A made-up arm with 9 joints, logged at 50 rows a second.
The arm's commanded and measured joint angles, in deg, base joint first. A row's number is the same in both.
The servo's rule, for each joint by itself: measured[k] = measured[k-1] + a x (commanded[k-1-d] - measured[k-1]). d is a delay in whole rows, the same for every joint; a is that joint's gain. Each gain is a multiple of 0.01, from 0.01 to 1. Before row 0 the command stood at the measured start. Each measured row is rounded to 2 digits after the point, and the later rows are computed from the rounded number. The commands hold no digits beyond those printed.
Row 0, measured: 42.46 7.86 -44.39 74.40 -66.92 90.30 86.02 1.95 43.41
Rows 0 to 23, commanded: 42.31 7.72 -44.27 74.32 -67.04 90.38 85.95 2.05 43.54; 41.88 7.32 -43.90 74.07 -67.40 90.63 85.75 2.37 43.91; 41.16 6.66 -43.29 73.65 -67.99 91.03 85.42 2.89 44.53; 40.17 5.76 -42.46 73.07 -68.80 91.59 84.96 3.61 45.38; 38.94 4.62 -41.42 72.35 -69.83 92.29 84.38 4.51 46.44; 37.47 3.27 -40.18 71.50 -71.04 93.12 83.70 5.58 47.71; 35.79 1.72 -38.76 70.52 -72.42 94.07 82.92 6.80 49.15; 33.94 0.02 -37.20 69.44 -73.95 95.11 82.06 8.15 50.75; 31.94 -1.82 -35.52 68.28 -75.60 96.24 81.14 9.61 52.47; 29.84 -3.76 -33.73 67.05 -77.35 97.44 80.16 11.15 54.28; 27.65 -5.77 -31.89 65.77 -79.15 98.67 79.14 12.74 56.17; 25.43 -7.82 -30.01 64.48 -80.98 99.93 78.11 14.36 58.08; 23.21 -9.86 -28.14 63.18 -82.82 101.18 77.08 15.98 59.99; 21.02 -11.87 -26.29 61.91 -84.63 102.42 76.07 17.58 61.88; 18.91 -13.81 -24.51 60.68 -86.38 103.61 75.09 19.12 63.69; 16.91 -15.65 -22.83 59.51 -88.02 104.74 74.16 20.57 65.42; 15.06 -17.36 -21.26 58.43 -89.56 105.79 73.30 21.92 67.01; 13.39 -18.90 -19.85 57.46 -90.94 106.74 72.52 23.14 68.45; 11.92 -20.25 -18.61 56.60 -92.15 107.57 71.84 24.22 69.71; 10.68 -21.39 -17.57 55.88 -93.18 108.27 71.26 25.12 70.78; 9.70 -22.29 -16.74 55.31 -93.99 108.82 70.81 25.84 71.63; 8.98 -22.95 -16.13 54.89 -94.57 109.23 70.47 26.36 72.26; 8.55 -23.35 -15.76 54.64 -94.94 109.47 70.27 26.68 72.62; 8.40 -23.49 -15.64 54.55 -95.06 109.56 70.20 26.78 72.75
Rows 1 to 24, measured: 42.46 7.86 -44.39 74.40 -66.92 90.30 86.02 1.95 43.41; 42.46 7.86 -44.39 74.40 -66.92 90.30 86.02 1.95 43.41; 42.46 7.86 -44.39 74.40 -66.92 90.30 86.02 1.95 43.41; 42.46 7.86 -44.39 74.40 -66.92 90.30 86.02 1.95 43.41; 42.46 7.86 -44.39 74.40 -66.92 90.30 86.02 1.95 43.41; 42.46 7.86 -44.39 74.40 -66.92 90.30 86.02 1.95 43.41; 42.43 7.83 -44.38 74.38 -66.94 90.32 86.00 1.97 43.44; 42.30 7.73 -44.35 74.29 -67.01 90.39 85.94 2.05 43.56; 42.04 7.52 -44.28 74.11 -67.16 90.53 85.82 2.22 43.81; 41.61 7.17 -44.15 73.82 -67.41 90.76 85.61 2.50 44.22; 41.00 6.66 -43.96 73.41 -67.77 91.10 85.31 2.90 44.80; 40.19 5.98 -43.70 72.88 -68.26 91.54 84.92 3.44 45.56; 39.18 5.13 -43.35 72.22 -68.88 92.10 84.44 4.11 46.49; 37.97 4.11 -42.92 71.44 -69.64 92.76 83.87 4.92 47.60; 36.58 2.92 -42.40 70.56 -70.53 93.53 83.21 5.86 48.87; 35.03 1.58 -41.79 69.58 -71.55 94.39 82.48 6.92 50.28; 33.33 0.11 -41.10 68.51 -72.69 95.33 81.68 8.08 51.81; 31.51 -1.48 -40.32 67.38 -73.93 96.34 80.82 9.34 53.44; 29.60 -3.16 -39.47 66.20 -75.26 97.40 79.92 10.67 55.14; 27.63 -4.90 -38.55 65.00 -76.67 98.50 79.00 12.05 56.89; 25.62 -6.68 -37.57 63.79 -78.13 99.62 78.06 13.46 58.66; 23.62 -8.47 -36.54 62.59 -79.61 100.75 77.12 14.88 60.42; 21.65 -10.25 -35.47 61.43 -81.10 101.86 76.20 16.29 62.13; 19.75 -11.98 -34.38 60.32 -82.58 102.93 75.32 17.66 63.77
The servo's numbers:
d 6
a 0.23 0.20 0.07 0.28 0.15 0.22 0.24 0.20 0.26

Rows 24 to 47, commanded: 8.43 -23.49 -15.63 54.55 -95.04 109.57 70.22 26.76 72.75; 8.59 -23.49 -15.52 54.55 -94.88 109.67 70.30 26.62 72.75; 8.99 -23.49 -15.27 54.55 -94.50 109.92 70.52 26.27 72.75; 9.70 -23.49 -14.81 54.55 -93.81 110.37 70.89 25.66 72.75; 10.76 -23.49 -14.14 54.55 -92.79 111.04 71.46 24.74 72.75; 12.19 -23.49 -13.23 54.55 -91.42 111.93 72.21 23.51 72.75; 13.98 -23.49 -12.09 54.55 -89.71 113.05 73.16 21.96 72.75; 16.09 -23.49 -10.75 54.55 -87.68 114.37 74.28 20.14 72.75; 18.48 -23.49 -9.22 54.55 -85.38 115.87 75.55 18.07 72.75; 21.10 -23.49 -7.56 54.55 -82.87 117.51 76.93 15.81 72.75; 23.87 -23.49 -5.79 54.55 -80.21 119.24 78.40 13.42 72.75; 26.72 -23.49 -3.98 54.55 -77.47 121.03 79.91 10.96 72.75; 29.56 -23.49 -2.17 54.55 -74.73 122.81 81.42 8.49 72.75; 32.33 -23.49 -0.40 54.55 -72.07 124.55 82.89 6.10 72.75; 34.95 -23.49 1.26 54.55 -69.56 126.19 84.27 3.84 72.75; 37.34 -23.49 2.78 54.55 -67.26 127.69 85.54 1.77 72.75; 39.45 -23.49 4.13 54.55 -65.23 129.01 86.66 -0.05 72.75; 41.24 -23.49 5.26 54.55 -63.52 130.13 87.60 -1.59 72.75; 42.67 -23.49 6.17 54.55 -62.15 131.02 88.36 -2.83 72.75; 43.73 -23.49 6.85 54.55 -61.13 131.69 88.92 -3.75 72.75; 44.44 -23.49 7.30 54.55 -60.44 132.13 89.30 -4.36 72.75; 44.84 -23.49 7.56 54.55 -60.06 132.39 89.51 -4.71 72.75; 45.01 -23.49 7.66 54.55 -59.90 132.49 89.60 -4.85 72.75; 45.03 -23.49 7.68 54.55 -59.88 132.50 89.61 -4.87 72.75
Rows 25 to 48, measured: 17.95 -13.63 -33.28 59.28 -84.02 103.95 74.48 18.97 65.31; 16.28 -15.18 -32.18 58.33 -85.39 104.90 73.71 20.20 66.73; 14.77 -16.60 -31.10 57.48 -86.68 105.76 73.01 21.33 68.00; 13.44 -17.87 -30.05 56.75 -87.86 106.52 72.40 22.34 69.11; 12.32 -18.97 -29.05 56.16 -88.92 107.17 71.89 23.21 70.02; 11.42 -19.87 -28.11 55.71 -89.84 107.70 71.48 23.92 70.73; 10.73 -20.59 -27.24 55.39 -90.62 108.11 71.18 24.49 71.26; 10.24 -21.17 -26.42 55.15 -91.26 108.45 70.97 24.92 71.65; 9.95 -21.63 -25.64 54.98 -91.75 108.77 70.86 25.19 71.94; 9.89 -22.00 -24.88 54.86 -92.06 109.12 70.87 25.28 72.15; 10.09 -22.30 -24.13 54.77 -92.17 109.54 71.01 25.17 72.31; 10.57 -22.54 -23.37 54.71 -92.06 110.07 71.30 24.84 72.42; 11.35 -22.73 -22.58 54.67 -91.71 110.73 71.75 24.26 72.51; 12.44 -22.88 -21.75 54.64 -91.11 111.53 72.36 23.44 72.57; 13.83 -23.00 -20.87 54.61 -90.25 112.48 73.13 22.37 72.62; 15.50 -23.10 -19.94 54.59 -89.14 113.59 74.04 21.06 72.65; 17.43 -23.18 -18.95 54.58 -87.80 114.83 75.09 19.53 72.68; 19.57 -23.24 -17.90 54.57 -86.25 116.19 76.25 17.82 72.70; 21.87 -23.29 -16.80 54.56 -84.52 117.65 77.49 15.95 72.71; 24.28 -23.33 -15.65 54.56 -82.65 119.17 78.79 13.98 72.72; 26.73 -23.36 -14.47 54.56 -80.69 120.71 80.11 11.95 72.73; 29.17 -23.39 -13.26 54.56 -78.68 122.25 81.41 9.91 72.74; 31.53 -23.41 -12.04 54.56 -76.66 123.74 82.67 7.92 72.74; 33.76 -23.43 -10.83 54.56 -74.69 125.15 83.85 6.02 72.74
